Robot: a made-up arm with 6 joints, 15 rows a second.
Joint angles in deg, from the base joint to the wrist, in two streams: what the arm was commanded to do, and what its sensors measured. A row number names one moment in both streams.
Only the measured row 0 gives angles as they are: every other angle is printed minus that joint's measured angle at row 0.
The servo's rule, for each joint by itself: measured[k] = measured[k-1] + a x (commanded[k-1-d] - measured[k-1]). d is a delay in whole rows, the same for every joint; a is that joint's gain. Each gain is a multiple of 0.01, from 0.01 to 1. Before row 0 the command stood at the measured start. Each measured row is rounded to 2 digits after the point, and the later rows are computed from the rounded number. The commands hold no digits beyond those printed.
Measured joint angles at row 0:
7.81, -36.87, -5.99, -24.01, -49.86, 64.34
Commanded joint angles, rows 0 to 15:
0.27, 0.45, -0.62, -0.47, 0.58, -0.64
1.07, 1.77, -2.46, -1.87, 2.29, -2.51
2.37, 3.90, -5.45, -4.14, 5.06, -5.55
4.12, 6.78, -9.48, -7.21, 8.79, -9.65
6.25, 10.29, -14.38, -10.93, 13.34, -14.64
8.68, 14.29, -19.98, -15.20, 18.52, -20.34
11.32, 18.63, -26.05, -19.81, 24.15, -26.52
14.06, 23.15, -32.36, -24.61, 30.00, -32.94
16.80, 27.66, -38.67, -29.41, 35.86, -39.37
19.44, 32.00, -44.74, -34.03, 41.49, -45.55
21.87, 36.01, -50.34, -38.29, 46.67, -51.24
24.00, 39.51, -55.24, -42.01, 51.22, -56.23
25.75, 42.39, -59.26, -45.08, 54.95, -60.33
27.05, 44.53, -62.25, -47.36, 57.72, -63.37
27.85, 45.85, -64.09, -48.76, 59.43, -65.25
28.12, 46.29, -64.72, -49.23, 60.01, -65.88
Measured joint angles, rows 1 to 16:
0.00, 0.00, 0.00, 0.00, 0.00, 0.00
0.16, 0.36, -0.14, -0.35, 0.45, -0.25
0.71, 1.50, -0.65, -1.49, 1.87, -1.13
1.71, 3.44, -1.71, -3.48, 4.33, -2.85
3.16, 6.15, -3.42, -6.28, 7.76, -5.50
5.01, 9.50, -5.83, -9.77, 12.06, -9.06
7.21, 13.38, -8.94, -13.84, 17.03, -13.46
9.68, 17.63, -12.70, -18.32, 22.51, -18.55
12.31, 22.10, -17.03, -23.04, 28.28, -24.16
15.00, 26.60, -21.79, -27.82, 34.12, -30.09
17.66, 30.97, -26.84, -32.48, 39.79, -36.12
20.19, 35.05, -32.01, -36.84, 45.09, -42.02
22.48, 38.66, -37.12, -40.72, 49.81, -47.56
24.44, 41.68, -41.99, -43.99, 53.77, -52.54
26.01, 43.99, -46.45, -46.52, 56.81, -56.76
27.11, 45.50, -50.33, -48.20, 58.83, -60.07
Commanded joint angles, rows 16 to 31:
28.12, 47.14, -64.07, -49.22, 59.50, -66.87
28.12, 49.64, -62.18, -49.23, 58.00, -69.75
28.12, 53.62, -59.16, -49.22, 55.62, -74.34
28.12, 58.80, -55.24, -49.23, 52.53, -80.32
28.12, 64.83, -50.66, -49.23, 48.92, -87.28
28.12, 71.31, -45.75, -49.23, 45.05, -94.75
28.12, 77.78, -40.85, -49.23, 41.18, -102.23
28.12, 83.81, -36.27, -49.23, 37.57, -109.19
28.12, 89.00, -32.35, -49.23, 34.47, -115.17
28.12, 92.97, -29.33, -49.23, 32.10, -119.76
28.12, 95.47, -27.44, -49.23, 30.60, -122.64
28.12, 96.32, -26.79, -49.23, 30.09, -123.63
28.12, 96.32, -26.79, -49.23, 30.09, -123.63
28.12, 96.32, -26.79, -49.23, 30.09, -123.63
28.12, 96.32, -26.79, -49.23, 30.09, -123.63
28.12, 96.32, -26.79, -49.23, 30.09, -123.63
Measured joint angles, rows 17 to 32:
27.72, 46.14, -53.50, -48.97, 59.74, -62.34
27.96, 46.95, -55.83, -49.16, 59.56, -64.11
28.06, 49.13, -57.23, -49.21, 58.36, -66.31
28.10, 52.77, -57.65, -49.22, 56.25, -69.44
28.11, 57.65, -57.12, -49.23, 53.39, -73.68
28.12, 63.47, -55.70, -49.23, 49.95, -78.98
28.12, 69.82, -53.51, -49.23, 46.18, -85.13
28.12, 76.27, -50.72, -49.23, 42.33, -91.80
28.12, 82.38, -47.54, -49.23, 38.66, -98.58
28.12, 87.74, -44.20, -49.23, 35.43, -105.05
28.12, 91.98, -40.93, -49.23, 32.87, -110.79
28.12, 94.81, -37.96, -49.23, 31.12, -115.41
28.12, 96.03, -35.50, -49.23, 30.33, -118.62
28.12, 96.26, -33.58, -49.23, 30.15, -120.57
28.12, 96.31, -32.09, -49.23, 30.10, -121.76
28.12, 96.32, -30.92, -49.23, 30.09, -122.49

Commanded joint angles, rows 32 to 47:
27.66, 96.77, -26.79, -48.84, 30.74, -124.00
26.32, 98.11, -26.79, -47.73, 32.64, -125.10
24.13, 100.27, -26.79, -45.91, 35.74, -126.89
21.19, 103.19, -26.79, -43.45, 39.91, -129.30
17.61, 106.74, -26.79, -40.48, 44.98, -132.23
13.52, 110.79, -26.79, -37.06, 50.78, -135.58
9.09, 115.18, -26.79, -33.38, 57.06, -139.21
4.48, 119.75, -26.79, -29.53, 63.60, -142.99
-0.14, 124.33, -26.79, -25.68, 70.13, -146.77
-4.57, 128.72, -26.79, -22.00, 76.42, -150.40
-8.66, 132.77, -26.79, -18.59, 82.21, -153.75
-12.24, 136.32, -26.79, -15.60, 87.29, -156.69
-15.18, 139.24, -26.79, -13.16, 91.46, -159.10
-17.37, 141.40, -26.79, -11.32, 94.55, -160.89
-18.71, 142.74, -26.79, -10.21, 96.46, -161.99
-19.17, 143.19, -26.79, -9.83, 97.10, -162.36
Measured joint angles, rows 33 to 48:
28.12, 96.32, -30.01, -49.23, 30.09, -122.93
27.84, 96.68, -29.30, -48.94, 30.59, -123.35
26.93, 97.84, -28.75, -48.03, 32.17, -124.03
25.25, 99.81, -28.32, -46.44, 34.92, -125.15
22.81, 102.55, -27.98, -44.20, 38.76, -126.77
19.69, 105.94, -27.72, -41.41, 43.55, -128.90
15.99, 109.87, -27.52, -38.15, 49.12, -131.51
11.85, 114.17, -27.36, -34.57, 55.23, -134.51
7.43, 118.69, -27.23, -30.79, 61.67, -137.82
2.89, 123.26, -27.13, -26.96, 68.18, -141.31
-1.59, 127.68, -27.06, -23.24, 74.52, -144.86
-5.83, 131.80, -27.00, -19.75, 80.44, -148.33
-9.68, 135.46, -26.95, -16.64, 85.71, -151.59
-12.98, 138.52, -26.91, -14.03, 90.14, -154.52
-15.61, 140.85, -26.88, -12.00, 93.54, -157.00
-17.47, 142.38, -26.86, -10.66, 95.79, -158.95

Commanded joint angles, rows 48 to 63:
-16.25, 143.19, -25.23, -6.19, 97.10, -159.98
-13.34, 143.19, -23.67, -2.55, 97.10, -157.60
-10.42, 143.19, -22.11, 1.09, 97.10, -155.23
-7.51, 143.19, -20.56, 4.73, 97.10, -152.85
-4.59, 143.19, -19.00, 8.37, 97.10, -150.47
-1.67, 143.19, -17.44, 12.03, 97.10, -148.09
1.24, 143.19, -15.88, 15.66, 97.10, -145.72
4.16, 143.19, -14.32, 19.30, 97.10, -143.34
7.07, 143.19, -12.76, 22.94, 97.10, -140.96
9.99, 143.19, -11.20, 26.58, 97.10, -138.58
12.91, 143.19, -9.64, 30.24, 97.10, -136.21
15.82, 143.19, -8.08, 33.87, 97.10, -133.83
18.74, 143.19, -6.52, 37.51, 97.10, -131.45
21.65, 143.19, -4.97, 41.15, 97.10, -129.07
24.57, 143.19, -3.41, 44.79, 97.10, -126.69
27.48, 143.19, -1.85, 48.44, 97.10, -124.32
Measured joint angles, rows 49 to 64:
-18.49, 143.04, -26.84, -10.04, 96.80, -160.28
-17.15, 143.16, -26.49, -7.15, 97.03, -160.16
-14.86, 143.18, -25.87, -3.70, 97.08, -159.16
-12.20, 143.19, -25.04, -0.11, 97.10, -157.63
-9.39, 143.19, -24.05, 3.52, 97.10, -155.77
-6.51, 143.19, -22.94, 7.16, 97.10, -153.70
-3.61, 143.19, -21.73, 10.81, 97.10, -151.51
-0.70, 143.19, -20.44, 14.45, 97.10, -149.25
2.22, 143.19, -19.09, 18.09, 97.10, -146.95
5.13, 143.19, -17.70, 21.73, 97.10, -144.61
8.05, 143.19, -16.27, 25.37, 97.10, -142.26
10.97, 143.19, -14.81, 29.02, 97.10, -139.90
13.88, 143.19, -13.33, 32.66, 97.10, -137.53
16.80, 143.19, -11.83, 36.30, 97.10, -135.16
19.71, 143.19, -10.32, 39.94, 97.10, -132.78
22.63, 143.19, -8.80, 43.58, 97.10, -130.40

